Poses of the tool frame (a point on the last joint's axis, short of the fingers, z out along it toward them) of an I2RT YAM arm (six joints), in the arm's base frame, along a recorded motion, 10 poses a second.
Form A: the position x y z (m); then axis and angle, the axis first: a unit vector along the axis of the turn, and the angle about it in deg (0 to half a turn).
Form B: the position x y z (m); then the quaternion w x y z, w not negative. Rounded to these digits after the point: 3 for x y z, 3 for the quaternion.
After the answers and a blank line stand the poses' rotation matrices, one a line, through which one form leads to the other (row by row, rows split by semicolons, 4 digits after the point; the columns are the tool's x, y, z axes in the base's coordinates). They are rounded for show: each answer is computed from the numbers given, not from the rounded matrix.
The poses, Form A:
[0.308 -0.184 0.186 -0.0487 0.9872 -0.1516 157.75]
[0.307 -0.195 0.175 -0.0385 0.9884 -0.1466 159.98]
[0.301 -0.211 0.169 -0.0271 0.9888 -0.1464 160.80]
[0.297 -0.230 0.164 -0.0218 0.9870 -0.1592 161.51]
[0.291 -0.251 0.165 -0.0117 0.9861 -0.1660 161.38]
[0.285 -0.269 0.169 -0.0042 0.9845 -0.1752 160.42]
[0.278 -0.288 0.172 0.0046 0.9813 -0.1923 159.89]
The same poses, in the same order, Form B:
[0.308 -0.184 0.186 0.193 -0.048 0.969 -0.149]
[0.307 -0.195 0.175 0.174 -0.038 0.973 -0.144]
[0.301 -0.211 0.169 0.167 -0.027 0.975 -0.144]
[0.297 -0.230 0.164 0.161 -0.022 0.974 -0.157]
[0.291 -0.251 0.165 0.162 -0.012 0.973 -0.164]
[0.285 -0.269 0.169 0.170 -0.004 0.970 -0.173]
[0.278 -0.288 0.172 0.175 0.005 0.966 -0.189]

-0.9210 -0.0352 0.3880; -0.1500 0.9512 -0.2698; -0.3596 -0.3066 -0.8813
-0.9367 -0.0236 0.3493; -0.1240 0.9554 -0.2679; -0.3274 -0.2942 -0.8979
-0.9429 -0.0040 0.3329; -0.1003 0.9569 -0.2726; -0.3175 -0.2904 -0.9027
-0.9475 0.0086 0.3198; -0.0924 0.9497 -0.2992; -0.3063 -0.3131 -0.8990
-0.9474 0.0305 0.3186; -0.0755 0.9461 -0.3151; -0.3111 -0.3225 -0.8940
-0.9421 0.0507 0.3314; -0.0667 0.9403 -0.3336; -0.3285 -0.3364 -0.8826
-0.9390 0.0749 0.3357; -0.0574 0.9283 -0.3675; -0.3391 -0.3643 -0.8673

